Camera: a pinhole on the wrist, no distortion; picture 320 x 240 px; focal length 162.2 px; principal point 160.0 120.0 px. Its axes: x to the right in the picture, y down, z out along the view. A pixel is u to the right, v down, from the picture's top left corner.
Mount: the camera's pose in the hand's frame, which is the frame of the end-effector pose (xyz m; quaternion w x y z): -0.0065 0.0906 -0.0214 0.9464 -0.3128 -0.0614 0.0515
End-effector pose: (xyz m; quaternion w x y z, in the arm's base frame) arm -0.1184 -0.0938 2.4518 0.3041 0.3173 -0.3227 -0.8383
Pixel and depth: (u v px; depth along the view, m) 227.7 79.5 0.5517
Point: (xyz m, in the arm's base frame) -0.4851 -0.2212 2.9553
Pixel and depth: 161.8 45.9 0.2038
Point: -0.2025 -0.0870 2.6775
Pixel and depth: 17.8 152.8 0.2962
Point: 0.0422 0.0147 2.8517
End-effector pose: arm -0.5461 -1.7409 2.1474 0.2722 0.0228 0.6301 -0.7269
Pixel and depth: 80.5 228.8 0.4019
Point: -0.0549 -1.7814 1.8112
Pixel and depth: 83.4 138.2 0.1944
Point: -0.3140 -1.8110 2.0291
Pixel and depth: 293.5 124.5 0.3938
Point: -0.5067 -2.1465 1.7779
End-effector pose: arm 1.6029 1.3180 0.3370 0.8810 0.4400 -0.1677 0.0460
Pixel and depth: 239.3 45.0 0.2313
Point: 1.5794 1.2209 0.6130
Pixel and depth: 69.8 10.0 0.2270
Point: 1.3761 1.1886 0.4822
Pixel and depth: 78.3 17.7 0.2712
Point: 1.3474 1.1610 0.5099
